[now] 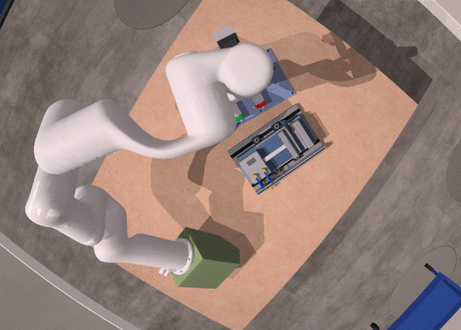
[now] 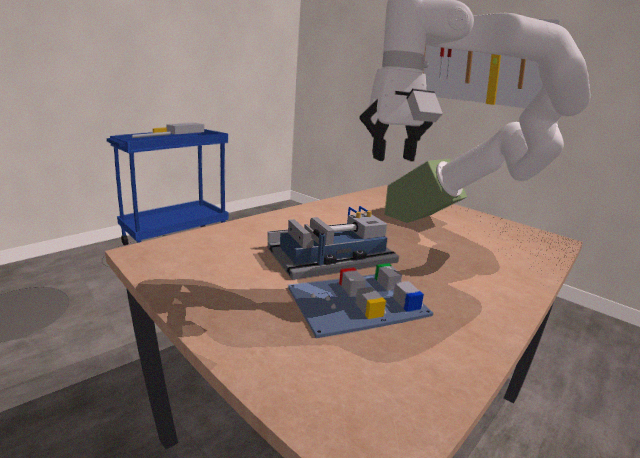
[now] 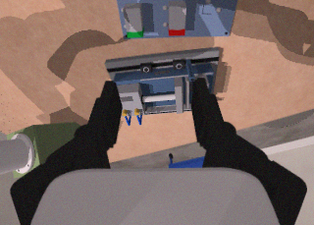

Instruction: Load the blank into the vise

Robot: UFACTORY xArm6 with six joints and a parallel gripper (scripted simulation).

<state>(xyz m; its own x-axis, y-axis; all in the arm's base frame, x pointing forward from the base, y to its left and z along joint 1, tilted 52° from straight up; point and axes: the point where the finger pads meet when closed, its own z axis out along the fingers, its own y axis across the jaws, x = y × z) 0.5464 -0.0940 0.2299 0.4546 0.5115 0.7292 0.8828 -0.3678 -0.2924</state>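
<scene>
My hand is 6 cm short of the yellow-ended blank, 2 cm to the right of it and 29 cm above it. Round my hand: red-ended blank (2 cm ahead, 6 cm to the right, 29 cm below); blue-ended blank (2 cm behind, 6 cm to the left, 29 cm below); green-ended blank (7 cm behind, 2 cm to the right, 29 cm below).
</scene>
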